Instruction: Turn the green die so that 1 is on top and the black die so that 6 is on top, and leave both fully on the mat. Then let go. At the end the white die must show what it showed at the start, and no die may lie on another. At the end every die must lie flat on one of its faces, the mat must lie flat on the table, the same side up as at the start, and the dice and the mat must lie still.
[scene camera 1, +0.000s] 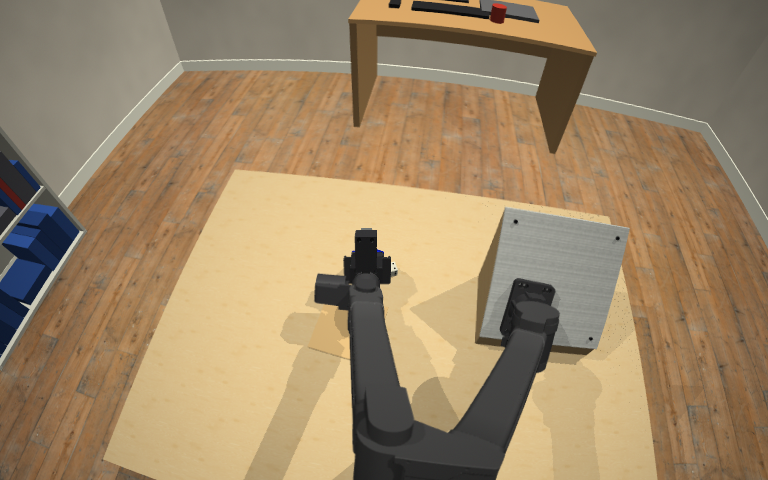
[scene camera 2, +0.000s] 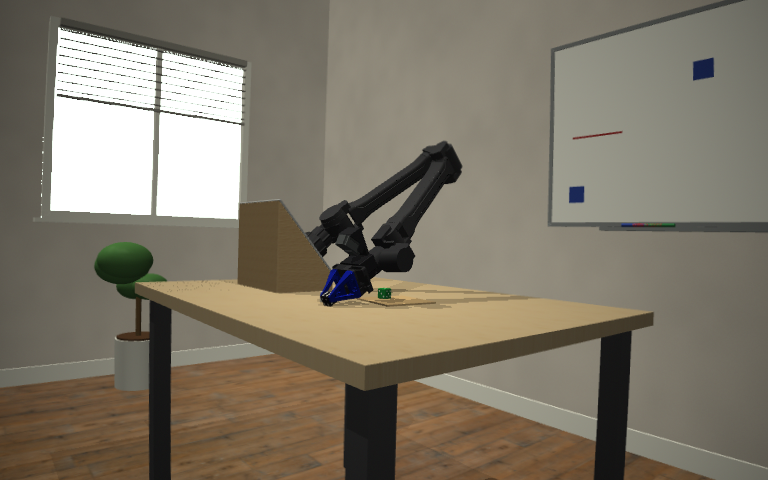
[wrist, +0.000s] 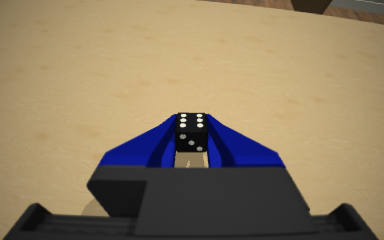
Note:
In view: my gripper (scene camera 2: 325, 299), a tan mat (scene camera 1: 331, 335) and a black die (wrist: 191, 131).
My gripper also shows in the wrist view (wrist: 191, 120). The wrist view does not show the tan mat: it is out of frame.

